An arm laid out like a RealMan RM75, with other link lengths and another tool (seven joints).
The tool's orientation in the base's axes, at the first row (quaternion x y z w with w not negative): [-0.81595 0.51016 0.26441 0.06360]
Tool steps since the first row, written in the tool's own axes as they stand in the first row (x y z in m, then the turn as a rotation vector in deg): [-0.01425 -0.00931 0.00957 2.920 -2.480 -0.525]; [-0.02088 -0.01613 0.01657 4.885 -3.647 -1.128]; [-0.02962 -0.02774 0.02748 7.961 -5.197 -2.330]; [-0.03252 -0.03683 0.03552 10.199 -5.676 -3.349]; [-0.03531 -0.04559 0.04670 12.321 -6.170 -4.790]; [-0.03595 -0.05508 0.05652 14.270 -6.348 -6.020]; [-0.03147 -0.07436 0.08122 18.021 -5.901 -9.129]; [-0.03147 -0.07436 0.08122 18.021 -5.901 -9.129]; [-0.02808 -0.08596 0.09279 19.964 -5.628 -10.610]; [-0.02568 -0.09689 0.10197 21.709 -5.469 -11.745]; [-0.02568 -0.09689 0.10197 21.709 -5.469 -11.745]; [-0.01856 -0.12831 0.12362 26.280 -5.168 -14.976]
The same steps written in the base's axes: [-0.00028 0.01935 -0.00263 3.332 -1.360 -1.414]; [0.00080 0.03047 -0.00643 5.232 -2.605 -2.069]; [0.00389 0.04701 -0.01332 8.060 -4.781 -2.829]; [0.00783 0.05661 -0.02024 9.608 -6.724 -3.151]; [0.01038 0.06715 -0.02983 11.285 -8.724 -3.059]; [0.01478 0.07580 -0.03946 12.552 -10.657 -3.008]; [0.02394 0.09053 -0.06593 14.579 -15.026 -2.146]; [0.02394 0.09053 -0.06593 14.579 -15.026 -2.146]; [0.03090 0.09762 -0.07940 15.545 -17.260 -1.803]; [0.03782 0.10428 -0.09022 16.416 -19.153 -1.676]; [0.03782 0.10428 -0.09022 16.416 -19.153 -1.676]; [0.05951 0.12149 -0.11742 18.892 -24.154 -1.142]
